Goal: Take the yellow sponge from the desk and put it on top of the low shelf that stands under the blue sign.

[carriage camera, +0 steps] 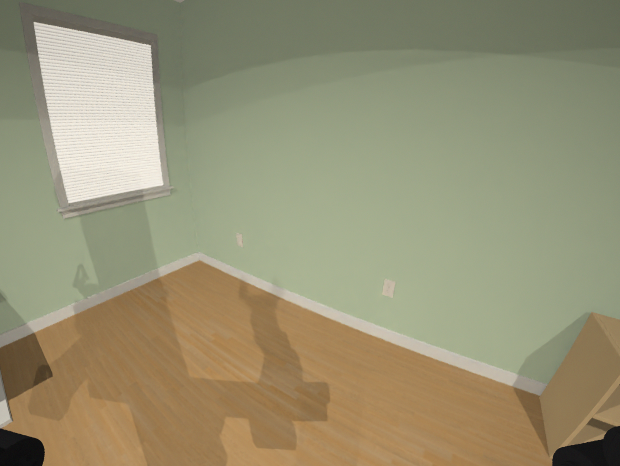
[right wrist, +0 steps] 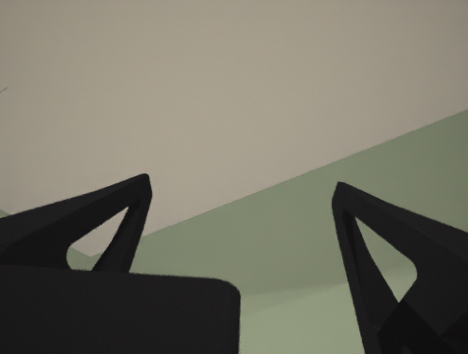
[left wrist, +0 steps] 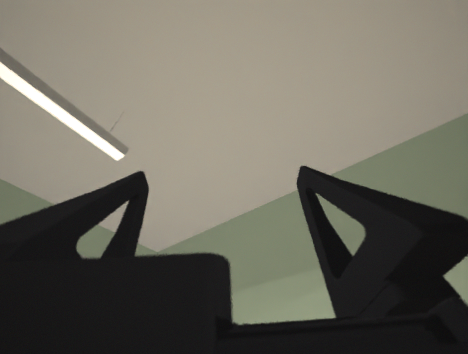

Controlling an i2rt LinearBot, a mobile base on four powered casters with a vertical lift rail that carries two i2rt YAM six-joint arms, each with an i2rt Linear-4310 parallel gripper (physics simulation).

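Frame: origin at the left arm's base, x ahead, y left, z up, level; metres.
Where they show: left gripper, fingertip midpoint: (left wrist: pixel 223 177); right gripper, fingertip midpoint: (right wrist: pixel 241 188).
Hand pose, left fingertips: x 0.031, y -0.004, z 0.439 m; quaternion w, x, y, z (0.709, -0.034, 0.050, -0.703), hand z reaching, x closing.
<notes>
After its pixels a point has its place.
My left gripper (left wrist: pixel 223 177) {x 0.031, y -0.004, z 0.439 m} is open and empty, tilted up towards the ceiling in the left wrist view. My right gripper (right wrist: pixel 241 188) {x 0.043, y -0.657, z 0.436 m} is open and empty, also tilted up towards the ceiling in the right wrist view. The yellow sponge and the blue sign do not show in these views. A light wooden shelf unit (carriage camera: pixel 576 380) {x 0.533, y -1.584, z -0.503 m} stands partly in view at the right edge of the carriage camera view; no sign shows above it in the part of the wall in view, so I cannot tell which shelf it is.
A window (carriage camera: pixel 105 115) {x 1.754, y 1.191, z 0.609 m} is in the left wall. Green walls meet in a corner, with a white baseboard (carriage camera: pixel 320 315) {x 1.492, y -0.449, z -0.837 m} along the wood floor (carriage camera: pixel 380 400) {x 0.766, y -0.742, z -0.842 m}. A white object (carriage camera: pixel 4 405) shows at the lower left edge; I cannot tell what it is. A ceiling lamp (left wrist: pixel 65 112) {x 0.354, y 0.653, z 1.236 m} hangs overhead.
</notes>
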